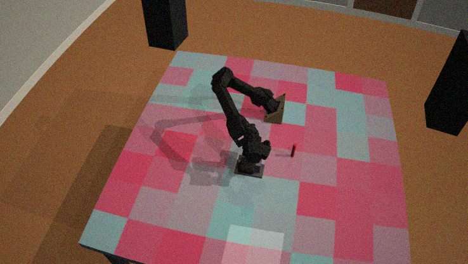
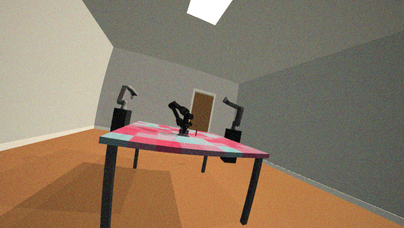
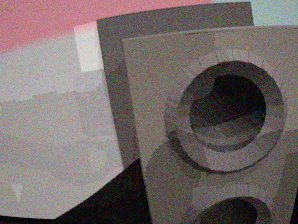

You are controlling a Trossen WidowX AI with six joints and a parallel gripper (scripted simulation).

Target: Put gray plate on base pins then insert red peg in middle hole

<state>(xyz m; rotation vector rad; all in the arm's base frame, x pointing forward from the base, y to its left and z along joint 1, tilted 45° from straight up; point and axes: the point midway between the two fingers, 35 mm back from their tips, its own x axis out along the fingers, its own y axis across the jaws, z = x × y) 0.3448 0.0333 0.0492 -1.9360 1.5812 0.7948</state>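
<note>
My gripper tip is 3 cm below the gray plate. Also, from my gripper tip: red peg 13 cm behind, 16 cm to the left, 1 cm above; dark base 2 cm below.
</note>
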